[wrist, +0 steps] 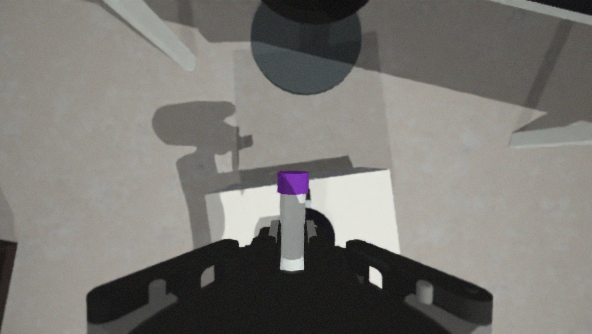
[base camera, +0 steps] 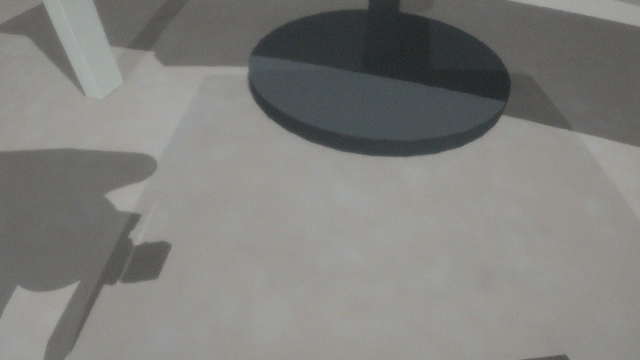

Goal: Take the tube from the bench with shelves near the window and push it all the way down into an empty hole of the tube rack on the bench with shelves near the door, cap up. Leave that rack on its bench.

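Frame: origin at the arm's base, x back, y right, z up, level; metres.
Seen in the pictures: gripper, fingertip midpoint: (wrist: 292, 233).
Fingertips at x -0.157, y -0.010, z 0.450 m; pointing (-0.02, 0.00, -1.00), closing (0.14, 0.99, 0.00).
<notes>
Pixels of each thing's top centre, then the offset from my fingertips to it. "spot": a spot on its surface instead. Level surfaces: height alone.
- tube, middle of its top: (wrist: 292, 269) dx +0.015, dy -0.002, dz +0.022 m
- round dark foot plate, its level: dz -0.817 m
- pale piece, surface spot: (wrist: 555, 136) spot: dx -0.012, dy +0.942, dz -0.671 m
My gripper (wrist: 292, 233) is shut on the tube (wrist: 292, 227), a white tube with a purple cap, in the lower middle of the wrist view. The cap points toward the top of that view, beyond the fingertips, and the tube's lower end lies near the palm. The gripper hangs over the robot's own white base and the floor. The tube rack and the bench tops do not show in either view.
A round dark foot plate (base camera: 350, 115) (wrist: 306, 70) stands on the floor ahead. A pale leg (base camera: 85, 50) (wrist: 155, 35) stands to its left. Another pale piece (wrist: 555, 136) is at the right of the wrist view. The robot's white base top (wrist: 360, 210) shows below the gripper.
</notes>
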